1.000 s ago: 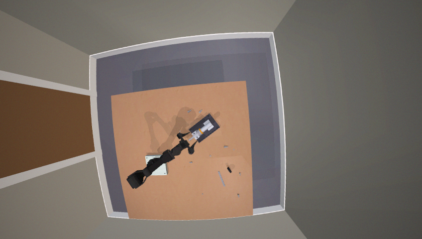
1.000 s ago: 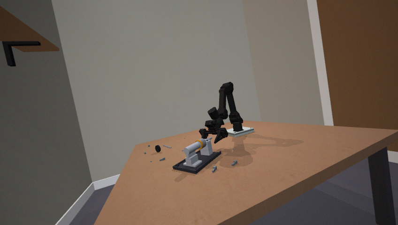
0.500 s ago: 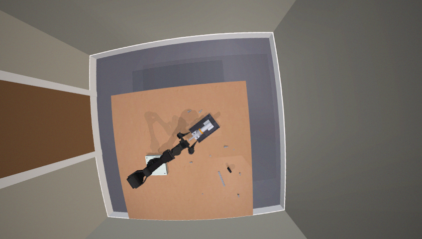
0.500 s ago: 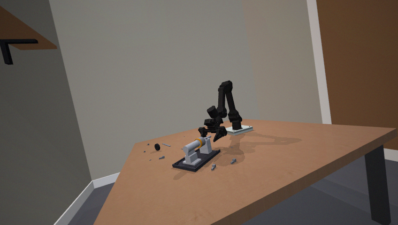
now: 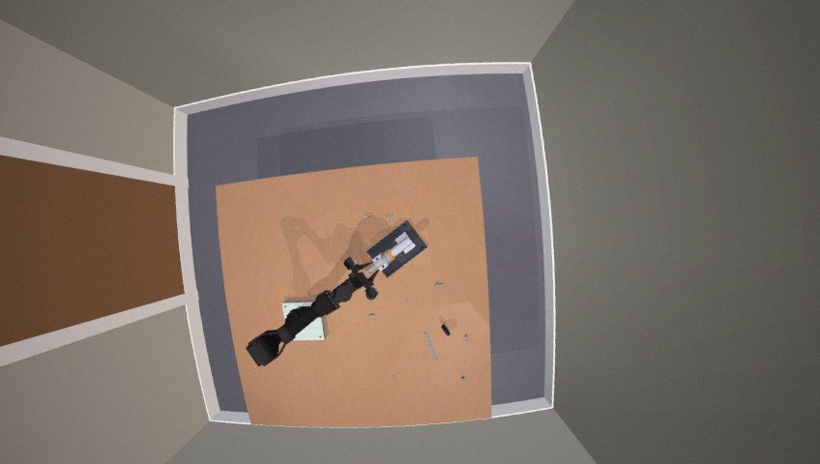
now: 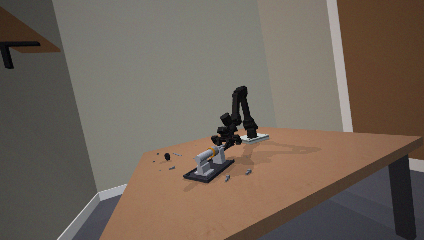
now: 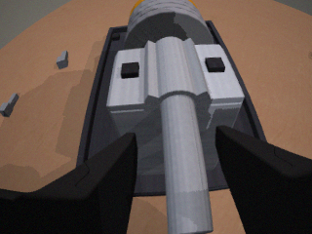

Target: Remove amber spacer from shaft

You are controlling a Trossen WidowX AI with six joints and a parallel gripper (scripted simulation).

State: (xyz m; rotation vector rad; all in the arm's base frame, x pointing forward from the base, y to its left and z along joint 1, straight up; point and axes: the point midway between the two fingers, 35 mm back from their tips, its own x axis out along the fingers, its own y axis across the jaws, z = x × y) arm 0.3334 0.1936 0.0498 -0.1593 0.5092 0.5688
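Now: gripper tip 50 mm short of the grey steel shaft, 30 mm to the right of it and 20 mm below it. The rest, counted from my gripper tip: black disc 280 mm ahead, 330 mm to the right, 40 mm below; then amber spacer 70 mm ahead, 40 mm to the left, 20 mm above; then thin grey strip 210 mm ahead, 420 mm to the right, 60 mm below.
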